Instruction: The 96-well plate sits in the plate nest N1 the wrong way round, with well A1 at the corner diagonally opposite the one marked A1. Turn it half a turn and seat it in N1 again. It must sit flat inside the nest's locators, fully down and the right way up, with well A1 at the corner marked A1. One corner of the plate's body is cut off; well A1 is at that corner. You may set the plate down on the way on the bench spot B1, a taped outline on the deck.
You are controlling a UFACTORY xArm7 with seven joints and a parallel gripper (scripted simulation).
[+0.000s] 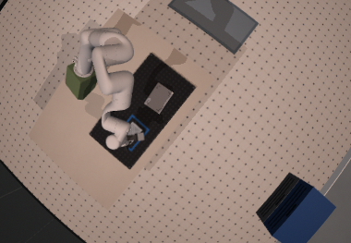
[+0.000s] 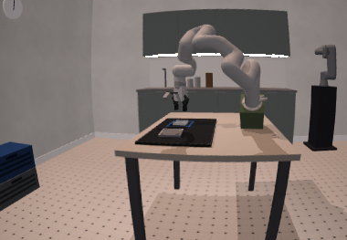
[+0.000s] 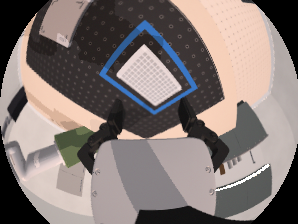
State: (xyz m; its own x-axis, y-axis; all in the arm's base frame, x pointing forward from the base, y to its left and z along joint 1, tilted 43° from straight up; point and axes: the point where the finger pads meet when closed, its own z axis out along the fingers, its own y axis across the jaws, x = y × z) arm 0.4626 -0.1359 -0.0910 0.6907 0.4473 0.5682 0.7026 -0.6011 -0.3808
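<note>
My hand is 90 mm above the white 96-well plate. The rest, counted from my hand: grey plate nest N1 (290 mm to the left, 90 mm below, 10 mm ahead).
</note>
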